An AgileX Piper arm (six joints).
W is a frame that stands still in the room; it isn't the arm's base.
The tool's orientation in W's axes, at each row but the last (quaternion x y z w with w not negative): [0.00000, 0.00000, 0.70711, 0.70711]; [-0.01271, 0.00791, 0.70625, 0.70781]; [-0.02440, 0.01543, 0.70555, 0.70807]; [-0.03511, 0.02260, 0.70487, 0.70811]
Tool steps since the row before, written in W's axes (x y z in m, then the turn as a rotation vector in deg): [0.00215, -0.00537, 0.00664, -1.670, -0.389, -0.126]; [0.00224, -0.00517, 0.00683, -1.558, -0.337, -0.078]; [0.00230, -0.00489, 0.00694, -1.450, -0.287, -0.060]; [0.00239, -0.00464, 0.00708, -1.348, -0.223, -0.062]
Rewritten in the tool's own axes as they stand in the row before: [-0.00537, -0.00215, 0.00664, -0.389, 1.670, -0.126]; [-0.00536, -0.00230, 0.00666, -0.338, 1.558, -0.077]; [-0.00526, -0.00240, 0.00662, -0.289, 1.450, -0.058]; [-0.00519, -0.00253, 0.00663, -0.224, 1.348, -0.056]
